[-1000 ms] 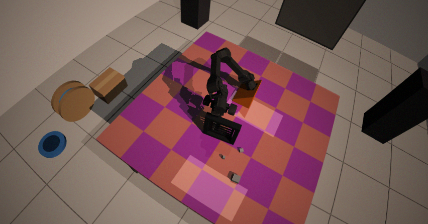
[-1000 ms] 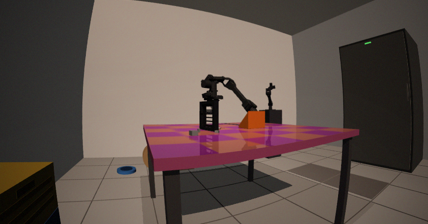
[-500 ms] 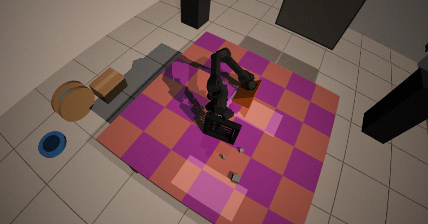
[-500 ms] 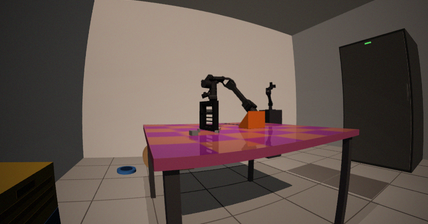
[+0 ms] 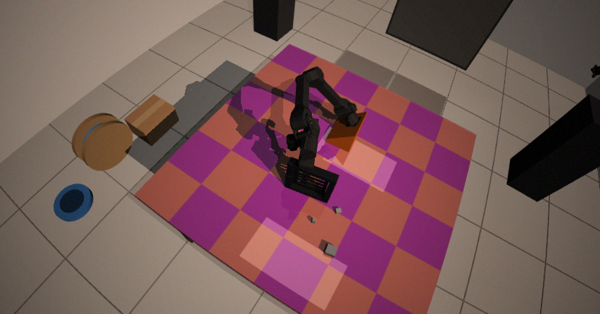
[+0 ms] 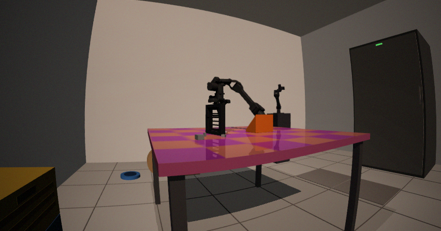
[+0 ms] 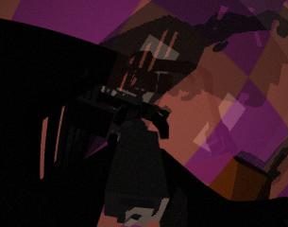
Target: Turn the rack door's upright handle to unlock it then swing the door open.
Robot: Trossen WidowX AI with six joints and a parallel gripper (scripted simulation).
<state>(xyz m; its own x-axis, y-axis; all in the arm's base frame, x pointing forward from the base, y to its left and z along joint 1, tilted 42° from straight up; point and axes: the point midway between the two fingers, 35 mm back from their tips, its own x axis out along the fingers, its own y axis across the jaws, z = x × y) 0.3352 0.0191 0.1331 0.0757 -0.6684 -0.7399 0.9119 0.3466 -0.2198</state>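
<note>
My gripper tip is 20 mm above the light-grey handle and 10 mm to the right of it.
</note>
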